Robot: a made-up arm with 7 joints.
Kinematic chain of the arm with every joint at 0, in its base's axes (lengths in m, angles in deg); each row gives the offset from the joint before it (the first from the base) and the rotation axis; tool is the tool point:
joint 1: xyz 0 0 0 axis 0 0.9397 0.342
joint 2: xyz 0 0 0 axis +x
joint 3: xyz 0 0 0 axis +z
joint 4: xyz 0.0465 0 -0.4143 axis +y
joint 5: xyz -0.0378 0 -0.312 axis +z
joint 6: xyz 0 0 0 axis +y
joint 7: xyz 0 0 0 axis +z
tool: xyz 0 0 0
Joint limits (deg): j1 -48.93..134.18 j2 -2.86..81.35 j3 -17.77..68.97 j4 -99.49..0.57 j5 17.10..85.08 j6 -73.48..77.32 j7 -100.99..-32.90
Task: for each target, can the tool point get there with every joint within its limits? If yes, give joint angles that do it. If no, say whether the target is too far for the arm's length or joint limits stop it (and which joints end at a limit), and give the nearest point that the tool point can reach.
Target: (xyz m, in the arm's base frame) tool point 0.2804 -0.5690 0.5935
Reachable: no: too far | nearest point 0.4713 -0.2566 -0.0459 | short by 0.737 m
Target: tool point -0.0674 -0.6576 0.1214
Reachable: no: joint limits stop it (at a limit: joint 1, joint 2, joint 3, joint 4) | nearest point -0.4829 -0.4244 0.3371 | short by 0.523 m
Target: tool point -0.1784 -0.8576 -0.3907
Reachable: no: too far | nearest point -0.4950 -0.2050 -0.2927 | short by 0.732 m
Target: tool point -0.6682 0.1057 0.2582
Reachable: yes | joints 113.50 23.26 62.46 -29.39 76.36 -38.50 -59.00
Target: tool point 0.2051 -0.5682 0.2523
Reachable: no: joint limits stop it (at a limit: joint 1, joint 2, joint 3, joint 4) | nearest point 0.4713 -0.2566 -0.0459 | short by 0.507 m
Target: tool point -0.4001 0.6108 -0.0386
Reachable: yes | joints 68.78 71.41 -7.54 -13.84 72.21 1.10 -86.74
